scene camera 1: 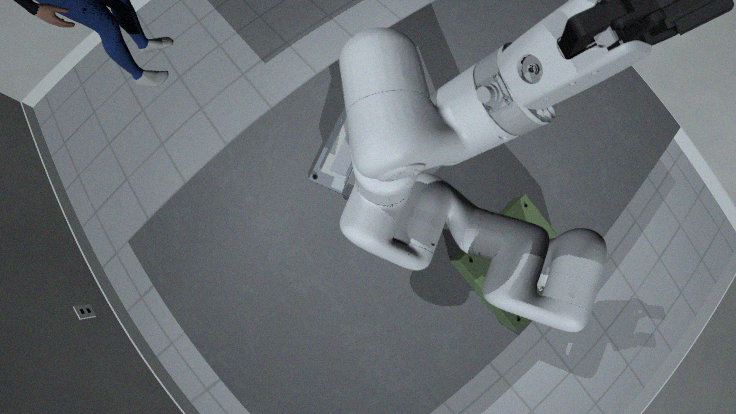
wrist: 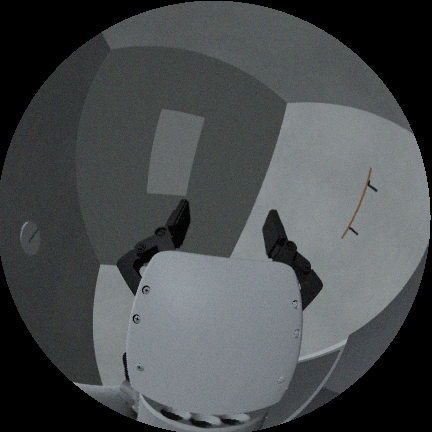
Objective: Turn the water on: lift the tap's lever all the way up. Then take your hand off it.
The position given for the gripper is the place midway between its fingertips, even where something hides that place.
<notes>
In view: the gripper [wrist: 227, 214] and a screwed base plate [scene camera 1: 317, 176].
</notes>
